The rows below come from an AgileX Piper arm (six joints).
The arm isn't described. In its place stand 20 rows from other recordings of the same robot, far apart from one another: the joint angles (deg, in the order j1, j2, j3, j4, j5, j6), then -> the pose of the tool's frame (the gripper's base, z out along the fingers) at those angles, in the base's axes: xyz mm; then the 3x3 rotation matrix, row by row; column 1 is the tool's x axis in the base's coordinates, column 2 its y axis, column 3 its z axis.
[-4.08, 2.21, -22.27, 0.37, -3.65, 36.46] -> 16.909 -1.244 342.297; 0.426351 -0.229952 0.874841; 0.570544 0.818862 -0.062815; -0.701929 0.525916 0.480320
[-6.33, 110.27, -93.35, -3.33, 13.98, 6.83] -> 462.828 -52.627 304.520; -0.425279 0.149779 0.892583; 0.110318 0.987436 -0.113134; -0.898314 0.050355 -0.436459
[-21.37, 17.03, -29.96, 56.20, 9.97, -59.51] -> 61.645 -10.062 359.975; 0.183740 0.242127 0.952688; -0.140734 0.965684 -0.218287; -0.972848 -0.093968 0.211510
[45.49, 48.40, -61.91, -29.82, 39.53, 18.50] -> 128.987 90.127 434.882; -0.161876 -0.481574 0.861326; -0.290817 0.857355 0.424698; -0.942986 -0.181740 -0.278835
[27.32, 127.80, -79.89, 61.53, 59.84, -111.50] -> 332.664 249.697 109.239; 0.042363 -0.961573 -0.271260; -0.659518 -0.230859 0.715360; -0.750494 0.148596 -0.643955
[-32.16, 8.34, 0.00, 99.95, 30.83, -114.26] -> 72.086 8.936 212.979; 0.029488 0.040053 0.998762; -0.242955 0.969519 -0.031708; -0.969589 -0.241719 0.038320
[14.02, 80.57, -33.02, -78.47, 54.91, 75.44] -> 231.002 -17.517 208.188; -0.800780 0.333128 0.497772; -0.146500 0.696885 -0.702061; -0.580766 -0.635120 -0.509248
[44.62, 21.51, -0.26, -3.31, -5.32, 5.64] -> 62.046 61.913 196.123; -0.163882 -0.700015 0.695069; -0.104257 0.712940 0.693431; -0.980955 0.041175 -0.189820
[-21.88, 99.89, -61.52, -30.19, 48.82, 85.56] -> 289.230 -153.268 192.596; -0.011975 0.999240 0.037108; 0.905851 0.026556 -0.422764; -0.423428 0.028552 -0.905480
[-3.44, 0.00, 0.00, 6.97, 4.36, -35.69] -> 56.419 -2.550 206.417; -0.014211 0.050135 0.998641; -0.480829 0.875343 -0.050788; -0.876699 -0.480897 0.011667
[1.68, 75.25, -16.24, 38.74, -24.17, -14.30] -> 203.467 -17.359 165.848; -0.460282 0.381403 0.801668; 0.347235 0.908417 -0.232823; -0.817048 0.171203 -0.550565
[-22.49, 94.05, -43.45, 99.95, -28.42, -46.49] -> 261.095 -154.265 175.764; 0.085359 0.938379 0.334900; 0.745783 0.162717 -0.646011; -0.660697 0.304906 -0.685938
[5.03, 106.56, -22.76, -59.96, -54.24, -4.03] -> 227.841 84.226 95.984; -0.021817 -0.893564 0.448405; -0.543832 0.386958 0.744655; -0.838911 -0.227611 -0.494391
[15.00, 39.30, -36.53, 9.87, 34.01, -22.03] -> 126.168 42.839 316.282; -0.408080 -0.447134 0.795953; -0.355558 0.880852 0.312535; -0.840862 -0.155468 -0.518440
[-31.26, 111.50, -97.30, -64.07, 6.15, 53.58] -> 404.993 -256.109 334.515; -0.280786 0.555662 0.782559; -0.038938 0.808094 -0.587765; -0.958980 -0.195507 -0.205265
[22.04, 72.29, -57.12, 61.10, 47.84, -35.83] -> 215.068 150.779 338.237; -0.747893 -0.586887 0.310194; -0.094012 0.556220 0.825700; -0.657129 0.588374 -0.471167
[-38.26, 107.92, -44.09, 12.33, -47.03, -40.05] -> 273.852 -234.074 157.229; -0.527449 0.534345 0.660510; -0.242716 0.650274 -0.719884; -0.814179 -0.540018 -0.213292
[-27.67, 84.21, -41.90, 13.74, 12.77, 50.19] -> 251.460 -126.457 204.005; 0.088032 0.798098 0.596062; 0.963845 0.082836 -0.253262; -0.251503 0.596806 -0.761951
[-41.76, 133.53, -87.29, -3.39, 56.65, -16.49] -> 305.172 -278.498 62.331; -0.909251 0.393879 -0.134622; 0.390178 0.919156 0.053979; 0.144999 -0.003446 -0.989426
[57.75, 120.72, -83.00, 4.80, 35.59, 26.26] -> 227.854 369.432 144.587; -0.857740 -0.489655 0.156587; -0.418836 0.842234 0.339438; -0.298091 0.225565 -0.927503
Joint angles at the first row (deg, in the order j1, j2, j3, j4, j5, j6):
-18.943 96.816 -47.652 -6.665 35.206 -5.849
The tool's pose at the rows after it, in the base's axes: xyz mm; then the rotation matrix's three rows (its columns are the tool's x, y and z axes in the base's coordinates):
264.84 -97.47 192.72; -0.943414 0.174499 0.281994; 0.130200 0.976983 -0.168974; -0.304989 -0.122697 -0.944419
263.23 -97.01 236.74; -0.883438 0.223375 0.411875; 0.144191 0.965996 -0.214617; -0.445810 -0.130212 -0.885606
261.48 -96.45 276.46; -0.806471 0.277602 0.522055; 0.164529 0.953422 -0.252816; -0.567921 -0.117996 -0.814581
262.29 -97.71 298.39; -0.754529 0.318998 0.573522; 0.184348 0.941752 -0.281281; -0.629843 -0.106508 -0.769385
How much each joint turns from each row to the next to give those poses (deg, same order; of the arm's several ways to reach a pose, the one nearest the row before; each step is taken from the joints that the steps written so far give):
-0.001 -7.422 -1.399 0.000 0.828 0.670
0.001 -6.404 -2.818 0.000 0.618 1.864
-0.001 -4.597 -3.474 0.001 0.222 2.544
0.000 -1.542 -2.731 -0.964 0.110 2.816

